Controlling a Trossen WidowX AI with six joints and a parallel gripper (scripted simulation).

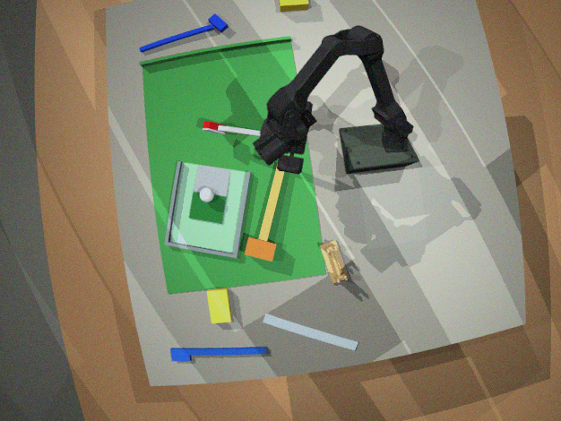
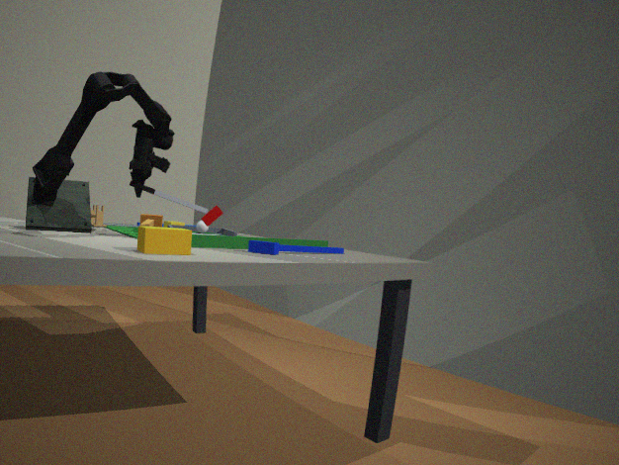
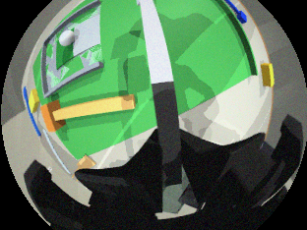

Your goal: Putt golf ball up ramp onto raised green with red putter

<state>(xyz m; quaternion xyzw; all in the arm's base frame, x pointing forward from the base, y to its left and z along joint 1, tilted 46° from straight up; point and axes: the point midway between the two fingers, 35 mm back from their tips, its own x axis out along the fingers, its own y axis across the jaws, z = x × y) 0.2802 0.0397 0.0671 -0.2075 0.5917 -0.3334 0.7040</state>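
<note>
The red putter is 12 cm ahead of my gripper tip and 3 cm to the right of it. From my gripper tip the other things lie so: green mat: 20 cm ahead, 11 cm below, 3 cm to the left; wooden stand: 34 cm to the left, 10 cm behind, 7 cm below; white golf ball: 25 cm ahead, 12 cm to the left, 8 cm below.
</note>
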